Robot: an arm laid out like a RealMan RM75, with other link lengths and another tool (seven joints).
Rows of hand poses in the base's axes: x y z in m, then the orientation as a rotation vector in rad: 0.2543 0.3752 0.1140 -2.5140 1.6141 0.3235; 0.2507 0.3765 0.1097 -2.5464 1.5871 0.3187; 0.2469 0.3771 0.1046 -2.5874 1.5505 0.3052; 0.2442 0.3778 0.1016 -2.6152 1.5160 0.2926; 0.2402 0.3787 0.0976 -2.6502 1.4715 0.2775; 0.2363 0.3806 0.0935 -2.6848 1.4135 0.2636; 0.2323 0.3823 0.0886 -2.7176 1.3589 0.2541; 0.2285 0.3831 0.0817 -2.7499 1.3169 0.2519; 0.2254 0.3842 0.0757 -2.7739 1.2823 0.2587; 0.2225 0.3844 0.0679 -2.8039 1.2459 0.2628; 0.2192 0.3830 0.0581 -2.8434 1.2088 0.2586; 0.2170 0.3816 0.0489 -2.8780 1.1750 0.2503; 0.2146 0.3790 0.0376 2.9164 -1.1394 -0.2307; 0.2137 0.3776 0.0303 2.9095 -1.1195 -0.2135
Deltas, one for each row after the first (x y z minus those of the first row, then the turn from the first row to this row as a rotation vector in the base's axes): -0.0036 0.0013 -0.0043 -0.0111 0.0002 0.0274; -0.0074 0.0019 -0.0094 -0.0267 -0.0044 0.0628; -0.0101 0.0026 -0.0124 -0.0340 -0.0121 0.0914; -0.0141 0.0035 -0.0164 -0.0434 -0.0212 0.1281; -0.0180 0.0054 -0.0205 -0.0470 -0.0330 0.1716; -0.0220 0.0071 -0.0254 -0.0508 -0.0412 0.2129; -0.0258 0.0079 -0.0323 -0.0583 -0.0411 0.2477; -0.0289 0.0090 -0.0383 -0.0606 -0.0366 0.2756; -0.0318 0.0092 -0.0461 -0.0681 -0.0313 0.3066; -0.0351 0.0078 -0.0559 -0.0856 -0.0267 0.3407; -0.0373 0.0064 -0.0651 -0.1023 -0.0253 0.3709; -0.0397 0.0038 -0.0764 -0.1286 -0.0265 0.4030; -0.0406 0.0024 -0.0837 -0.1460 -0.0283 0.4143
